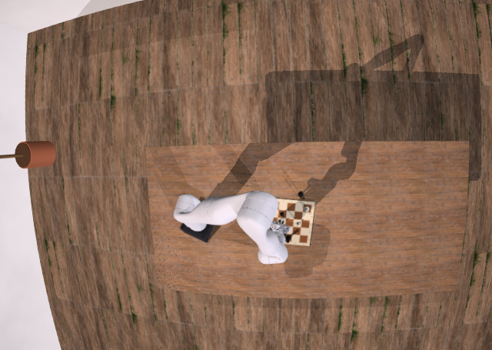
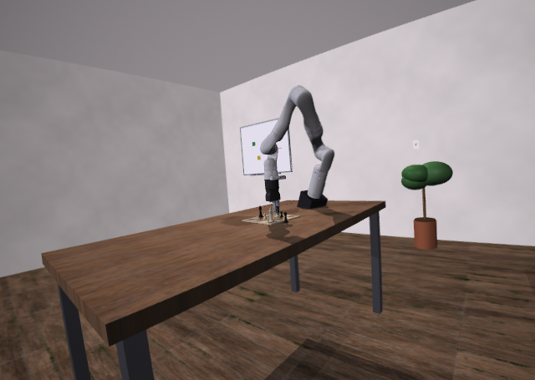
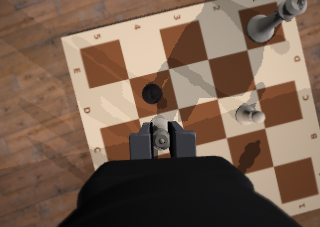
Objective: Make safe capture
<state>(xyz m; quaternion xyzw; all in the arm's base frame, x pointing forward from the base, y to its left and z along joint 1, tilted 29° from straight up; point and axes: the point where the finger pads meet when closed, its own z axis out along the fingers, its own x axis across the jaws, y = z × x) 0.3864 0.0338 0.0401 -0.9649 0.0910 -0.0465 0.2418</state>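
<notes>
The black pawn lies 40 mm to the left of my hand and 20 mm below it. The rest, counted from my hand: chessboard 40 mm ahead, 40 mm below; then white pawn 80 mm ahead, 20 mm below; then tall black piece 50 mm ahead, 80 mm to the right, 10 mm below.
</notes>
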